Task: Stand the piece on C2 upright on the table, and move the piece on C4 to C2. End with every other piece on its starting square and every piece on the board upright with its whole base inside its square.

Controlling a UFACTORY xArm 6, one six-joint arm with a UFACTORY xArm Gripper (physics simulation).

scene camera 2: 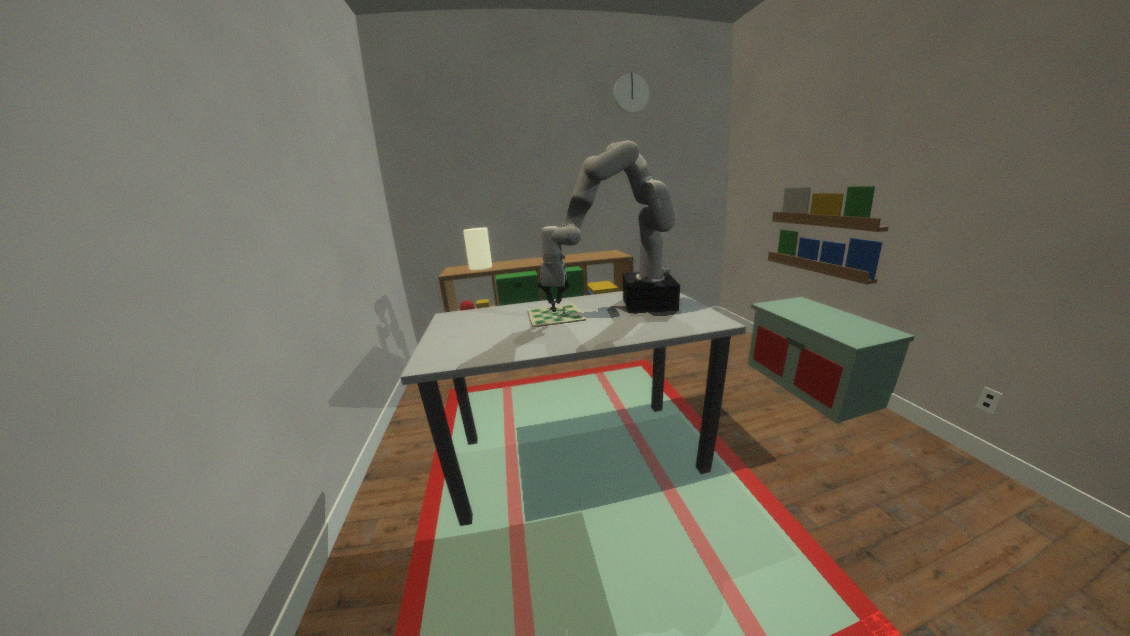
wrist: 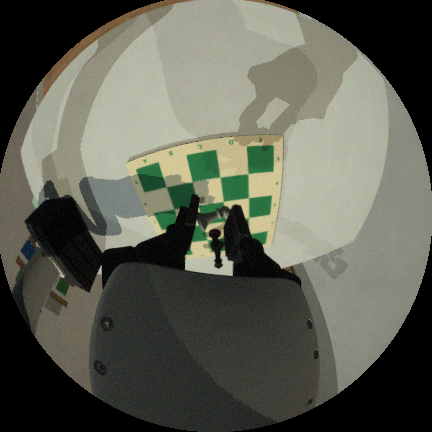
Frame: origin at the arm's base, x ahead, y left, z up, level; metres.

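Where they show: gripper, fingertip midpoint: (scene camera 2: 554, 302) (wrist: 212, 211); arm's base at its link origin: (scene camera 2: 650, 278) (wrist: 50, 258).
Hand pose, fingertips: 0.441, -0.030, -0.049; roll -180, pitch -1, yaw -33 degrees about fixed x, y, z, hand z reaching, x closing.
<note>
Each offset is from my fingertips to the top centre of the thing, as dx, dy, dz. Level surfaces: height alone.
The chessboard @[-0.012, -0.048, -0.065] (scene camera 2: 540, 320) (wrist: 261, 185) lies on the table. My gripper (scene camera 2: 554, 307) (wrist: 212, 211) is low over the board, shut on a light grey piece @[+0.001, -0.003, +0.015] (wrist: 211, 217). The held piece lies sideways between the fingertips in the wrist view, its base toward the left finger and its head toward the right finger; its height above the board is hard to judge. A dark piece @[-0.022, -0.089, -0.022] (wrist: 216, 245) stands upright just beyond it, apparently with its base on C2. The left finger hides part of columns A and B, and any piece there.
The grey table @[dz -0.072] (scene camera 2: 474, 347) (wrist: 345, 200) surrounds the board. The robot's black base (scene camera 2: 650, 293) stands to the right at the back of the table in the scene view. A low shelf with a lit lamp (scene camera 2: 477, 248) is behind the table. A green cabinet (scene camera 2: 830, 322) stands at the right.
</note>
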